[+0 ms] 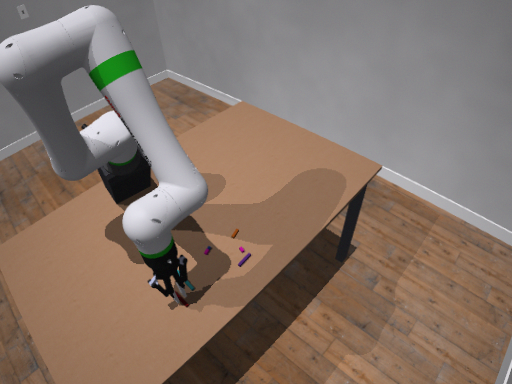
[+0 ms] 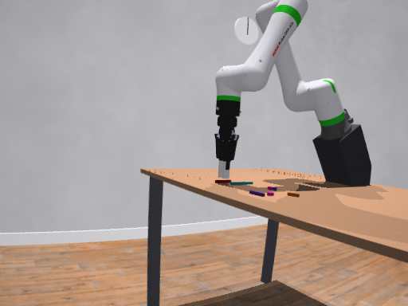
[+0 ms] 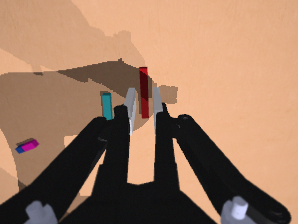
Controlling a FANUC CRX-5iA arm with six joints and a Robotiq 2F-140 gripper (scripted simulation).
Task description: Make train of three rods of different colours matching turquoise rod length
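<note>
The red rod lies 5 cm below my hand. The rest, counted from my hand: purple rod (10 cm ahead, 23 cm to the left, 5 cm below); then blue rod (4 cm behind, 21 cm to the left, 5 cm below); then turquoise rod (4 cm behind, 6 cm to the left, 5 cm below).
</note>
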